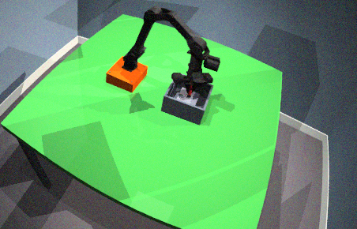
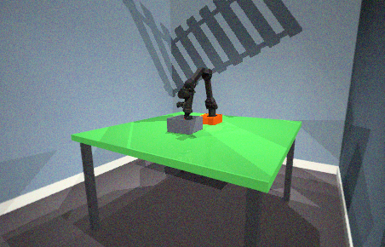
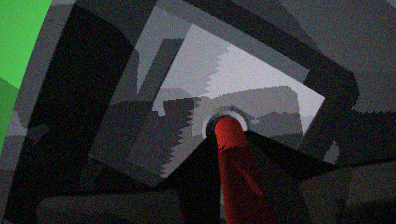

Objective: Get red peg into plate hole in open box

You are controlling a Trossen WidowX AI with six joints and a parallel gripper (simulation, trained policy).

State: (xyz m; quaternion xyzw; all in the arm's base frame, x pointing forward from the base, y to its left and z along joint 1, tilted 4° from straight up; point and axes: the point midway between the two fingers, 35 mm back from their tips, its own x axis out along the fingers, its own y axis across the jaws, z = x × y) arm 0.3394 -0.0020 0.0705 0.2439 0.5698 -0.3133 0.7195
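Right now my gripper tip is 30 mm above the light grey plate. From my gripper tip the other things lie so: red peg (30 mm above); then grey box (50 mm below).
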